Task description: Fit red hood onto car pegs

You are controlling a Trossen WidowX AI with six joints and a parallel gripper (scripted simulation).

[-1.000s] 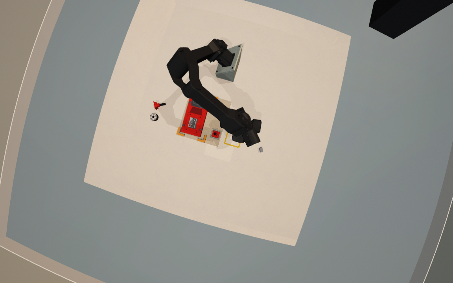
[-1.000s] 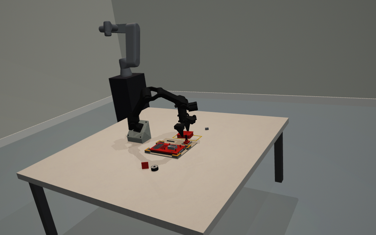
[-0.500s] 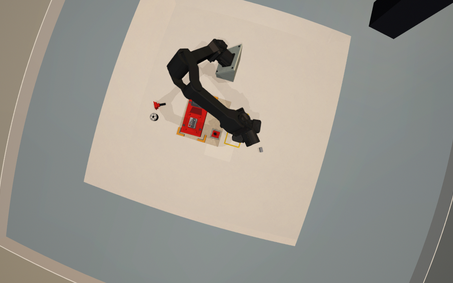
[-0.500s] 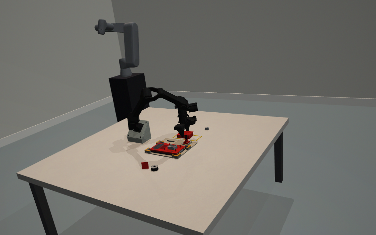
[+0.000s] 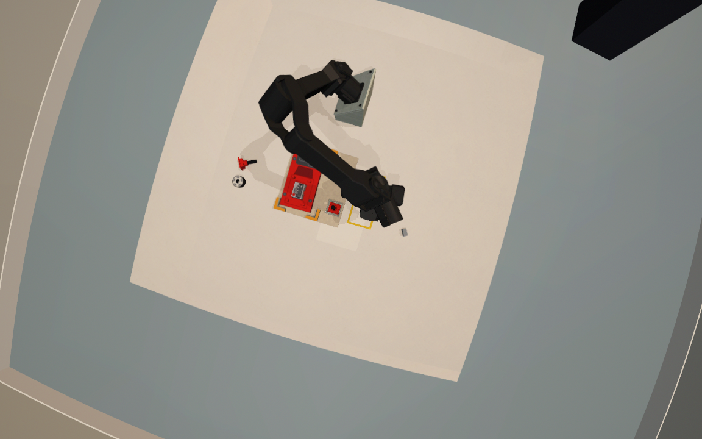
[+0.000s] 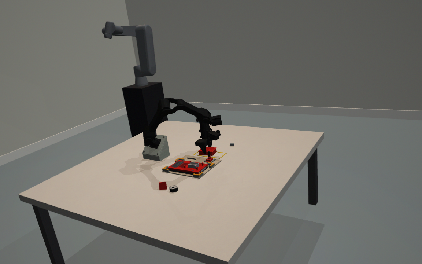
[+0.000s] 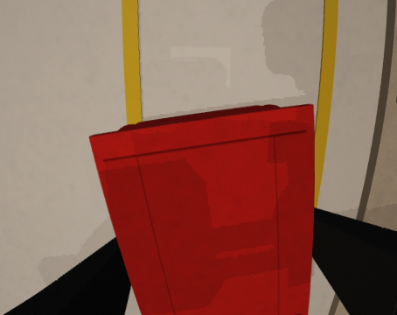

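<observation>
The grey engine block is 7 cm ahead of my gripper tip, 22 cm to the right of it and 1 cm above it. Also, from my gripper tip: red hood: 1 cm above; then grey holder: 8 cm ahead, 10 cm to the right, 2 cm above; then wheel: 11 cm ahead, 45 cm to the right.
</observation>
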